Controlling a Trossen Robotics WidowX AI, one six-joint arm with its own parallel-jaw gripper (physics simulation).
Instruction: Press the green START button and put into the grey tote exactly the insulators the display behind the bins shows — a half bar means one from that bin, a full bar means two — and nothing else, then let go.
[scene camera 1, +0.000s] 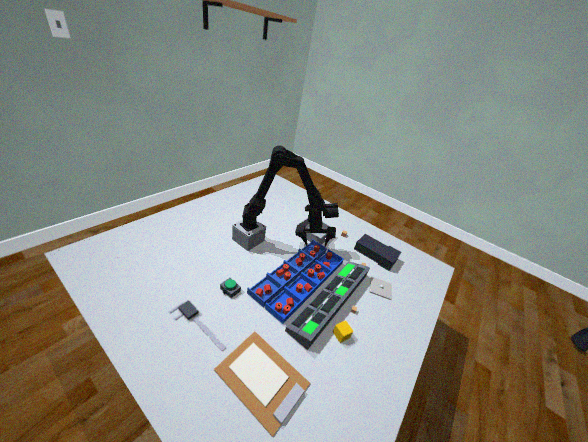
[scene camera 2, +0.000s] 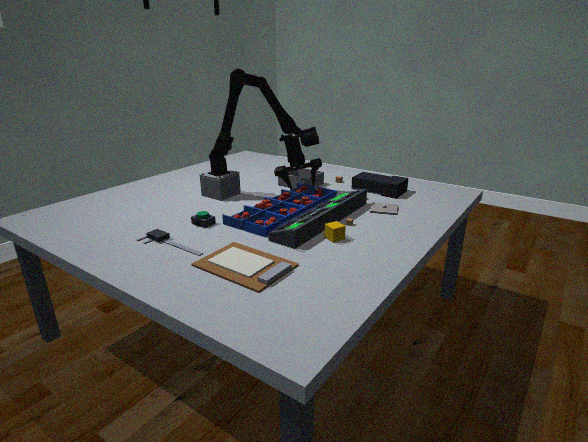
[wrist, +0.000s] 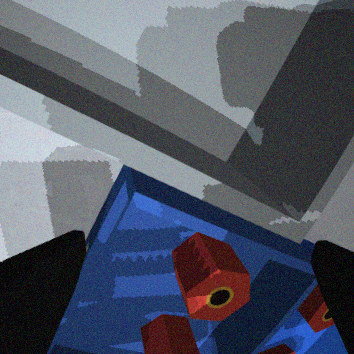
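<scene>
My gripper (scene camera 1: 317, 245) (scene camera 2: 302, 185) (wrist: 201, 248) is low at the far end of the blue bins (wrist: 140, 287). Its fingers stand wide astride the end bin and appear braced on it. A red insulator (wrist: 210, 280) lies in that bin, touching neither finger; more insulators (scene camera 1: 267, 288) lie in the other bins. The grey tote (scene camera 2: 317, 181) (wrist: 150, 135) stands just beyond the bins, partly hidden by the gripper; its inside is hard to see. The display (scene camera 1: 300, 336) (scene camera 2: 295, 237) shows three green bars, one looking longer. The green START button (scene camera 1: 230, 285) (scene camera 2: 202, 214) is left of the bins.
A yellow cube (scene camera 1: 343, 331) (scene camera 2: 335, 231), a pale plate (scene camera 1: 381, 289) (scene camera 2: 384, 208) and a dark box (scene camera 1: 377, 251) (scene camera 2: 380, 185) are right of the display. A clipboard (scene camera 1: 246, 395) (scene camera 2: 227, 274) and a caliper (scene camera 1: 188, 310) (scene camera 2: 158, 235) lie nearer the front.
</scene>
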